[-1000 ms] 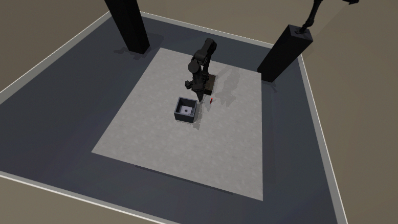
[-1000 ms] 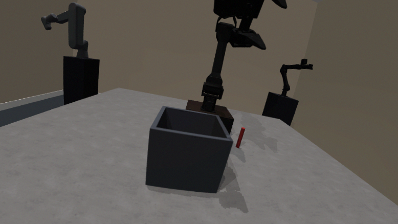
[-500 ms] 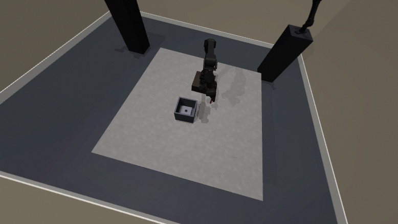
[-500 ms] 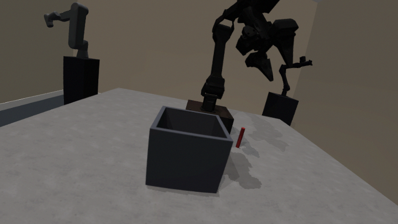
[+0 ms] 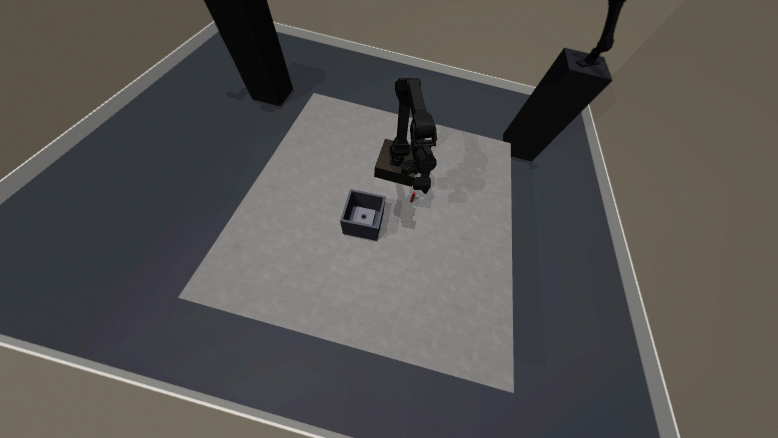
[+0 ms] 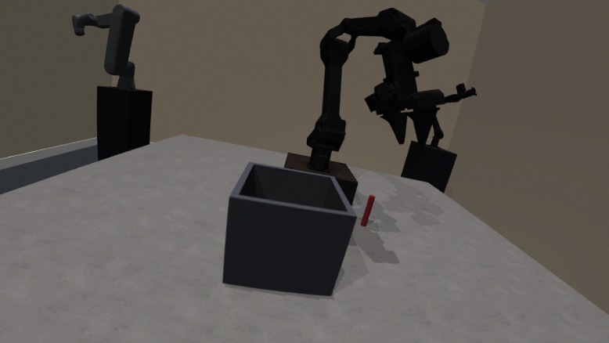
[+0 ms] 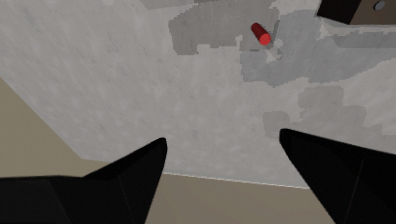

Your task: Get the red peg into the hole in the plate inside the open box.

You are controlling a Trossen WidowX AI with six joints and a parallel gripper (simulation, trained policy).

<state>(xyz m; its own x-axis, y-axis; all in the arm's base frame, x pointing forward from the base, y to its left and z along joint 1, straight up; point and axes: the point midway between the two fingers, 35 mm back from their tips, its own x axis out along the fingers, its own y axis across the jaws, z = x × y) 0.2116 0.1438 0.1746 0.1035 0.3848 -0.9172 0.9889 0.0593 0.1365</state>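
Now: gripper tip 5 cm past the red peg, 3 cm to the left of it and 18 cm above it. The rest, counted from my gripper tip: plate 13 cm ahead, 23 cm to the right, 18 cm below.
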